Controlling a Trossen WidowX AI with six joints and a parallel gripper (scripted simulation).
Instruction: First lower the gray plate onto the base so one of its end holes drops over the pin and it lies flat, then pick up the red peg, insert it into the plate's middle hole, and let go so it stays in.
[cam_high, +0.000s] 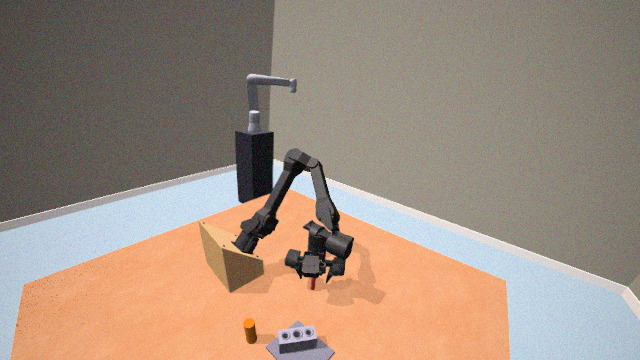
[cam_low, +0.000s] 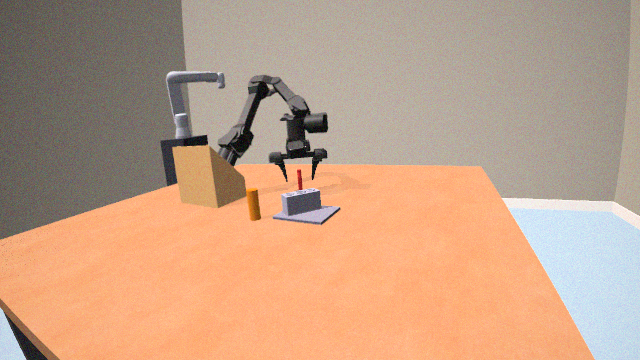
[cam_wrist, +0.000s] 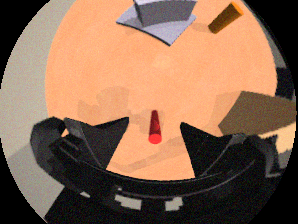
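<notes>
My gripper tip is right at the red peg. Round my gripper tip: gray base: 11 cm ahead, 18 cm to the right, 3 cm below; then orange cylinder: 1 cm behind, 26 cm to the right; then gray plate: 9 cm ahead, 19 cm to the right.
</notes>
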